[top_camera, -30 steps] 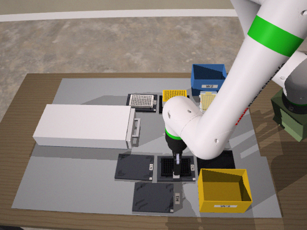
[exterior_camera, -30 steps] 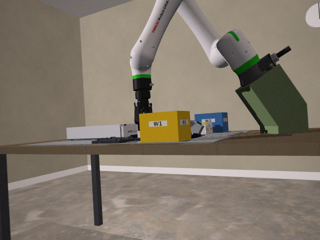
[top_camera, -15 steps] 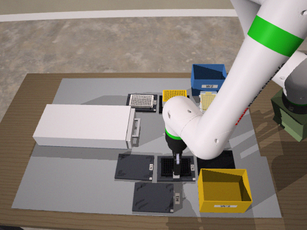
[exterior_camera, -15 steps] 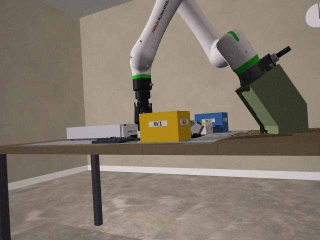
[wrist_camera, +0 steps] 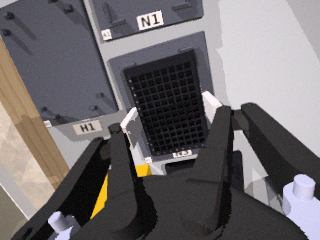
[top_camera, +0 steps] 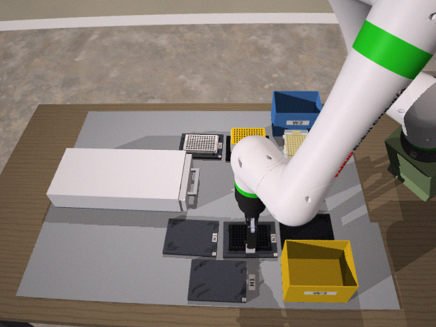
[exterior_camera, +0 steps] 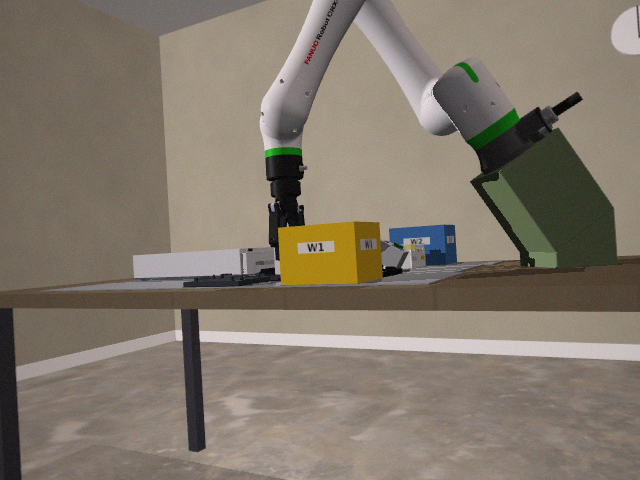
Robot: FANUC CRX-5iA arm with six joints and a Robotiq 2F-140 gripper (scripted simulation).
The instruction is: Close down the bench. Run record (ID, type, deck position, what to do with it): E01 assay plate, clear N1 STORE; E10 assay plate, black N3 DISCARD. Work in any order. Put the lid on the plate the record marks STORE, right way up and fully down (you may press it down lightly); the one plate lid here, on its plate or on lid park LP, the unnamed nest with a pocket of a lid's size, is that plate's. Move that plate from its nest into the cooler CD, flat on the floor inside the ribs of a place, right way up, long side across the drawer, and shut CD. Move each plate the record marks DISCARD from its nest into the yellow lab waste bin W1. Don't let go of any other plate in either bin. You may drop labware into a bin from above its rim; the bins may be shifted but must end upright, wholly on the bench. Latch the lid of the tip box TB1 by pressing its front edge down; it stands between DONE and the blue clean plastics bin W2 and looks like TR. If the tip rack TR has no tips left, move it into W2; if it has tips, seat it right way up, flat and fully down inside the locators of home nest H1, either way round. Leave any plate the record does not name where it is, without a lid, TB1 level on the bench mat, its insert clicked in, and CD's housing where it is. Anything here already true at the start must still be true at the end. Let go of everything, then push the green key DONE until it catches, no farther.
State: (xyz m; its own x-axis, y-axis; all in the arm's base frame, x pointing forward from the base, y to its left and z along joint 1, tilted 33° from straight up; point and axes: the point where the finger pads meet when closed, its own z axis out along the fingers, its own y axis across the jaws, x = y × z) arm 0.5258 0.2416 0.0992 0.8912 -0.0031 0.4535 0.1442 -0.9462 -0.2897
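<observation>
My gripper is now 3 cm above the nest N3. The rest, counted from my hand: black plate: 2 cm below; black lid park: 17 cm behind, 6 cm to the right, 3 cm below; home nest H1: 15 cm to the left, 7 cm ahead, 3 cm below.
</observation>
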